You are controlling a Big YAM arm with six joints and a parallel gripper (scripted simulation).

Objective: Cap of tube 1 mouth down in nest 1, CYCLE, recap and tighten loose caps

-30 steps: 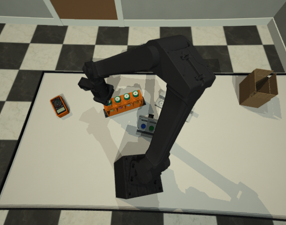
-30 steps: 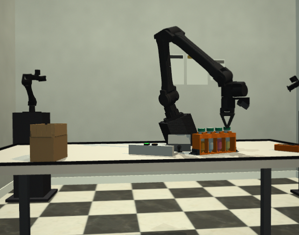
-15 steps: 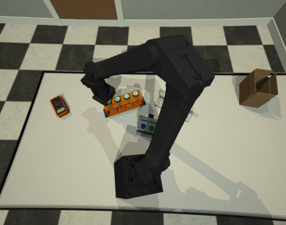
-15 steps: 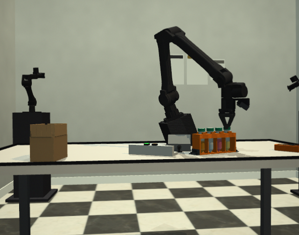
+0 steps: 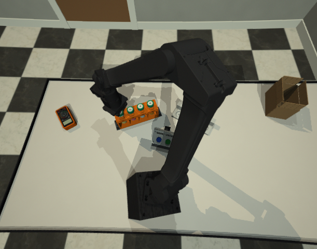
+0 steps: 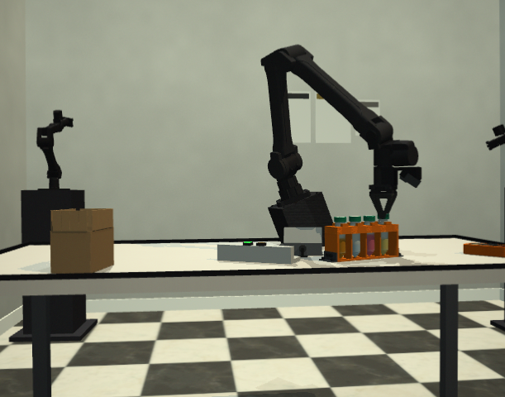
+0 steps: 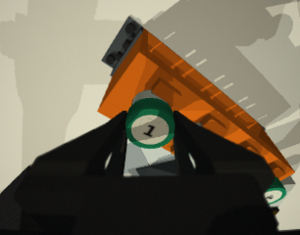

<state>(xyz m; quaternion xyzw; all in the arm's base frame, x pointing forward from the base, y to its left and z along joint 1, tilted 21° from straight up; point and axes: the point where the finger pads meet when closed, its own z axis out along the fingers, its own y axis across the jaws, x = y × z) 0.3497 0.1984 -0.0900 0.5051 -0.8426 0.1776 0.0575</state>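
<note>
The cap is right at my hand. The rest, counted from my hand: key housing (22 cm to the right, 9 cm behind, 7 cm below); green key (24 cm to the right, 12 cm behind, 5 cm below); blue key (20 cm to the right, 11 cm behind, 5 cm below).
</note>
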